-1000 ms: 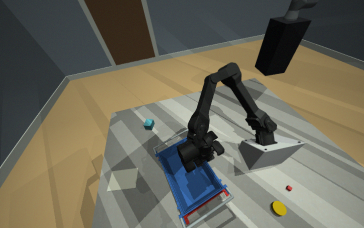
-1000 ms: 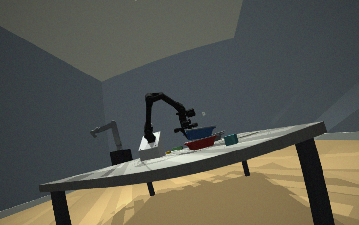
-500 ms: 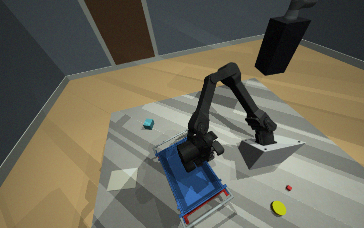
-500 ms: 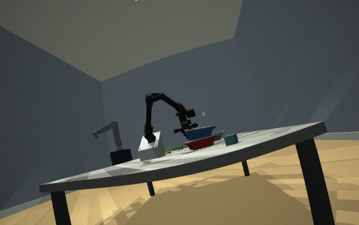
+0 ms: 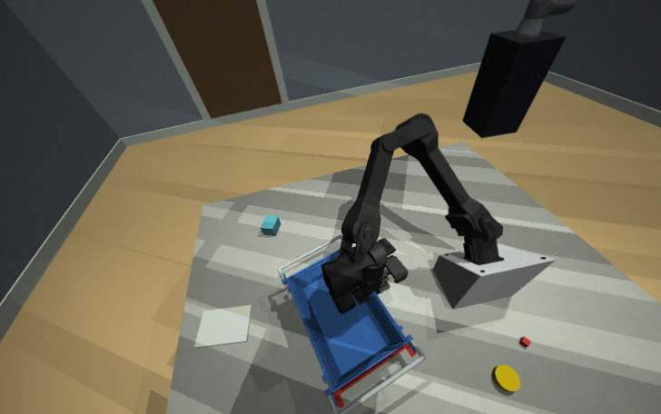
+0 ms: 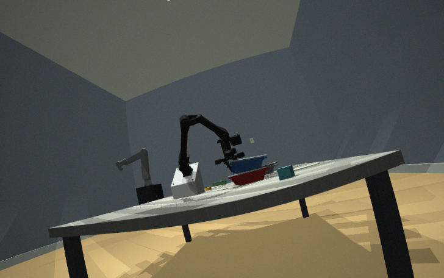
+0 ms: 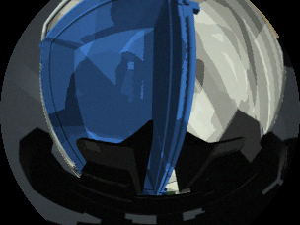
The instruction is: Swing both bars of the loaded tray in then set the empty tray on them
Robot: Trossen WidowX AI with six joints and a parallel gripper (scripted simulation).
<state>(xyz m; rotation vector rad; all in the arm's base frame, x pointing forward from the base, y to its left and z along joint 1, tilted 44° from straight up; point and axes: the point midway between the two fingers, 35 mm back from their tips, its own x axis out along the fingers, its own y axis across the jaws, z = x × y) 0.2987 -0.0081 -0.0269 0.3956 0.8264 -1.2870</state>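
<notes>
My gripper tip is now 8 cm short of the blue tray, 3 cm to the right of it and 3 cm below it. Round my gripper tip: yellow disc: 27 cm behind, 22 cm to the left, 8 cm below; green block: 55 cm to the left, 28 cm behind, 7 cm below; teal cube: 36 cm to the right, 28 cm ahead, 6 cm below.
</notes>
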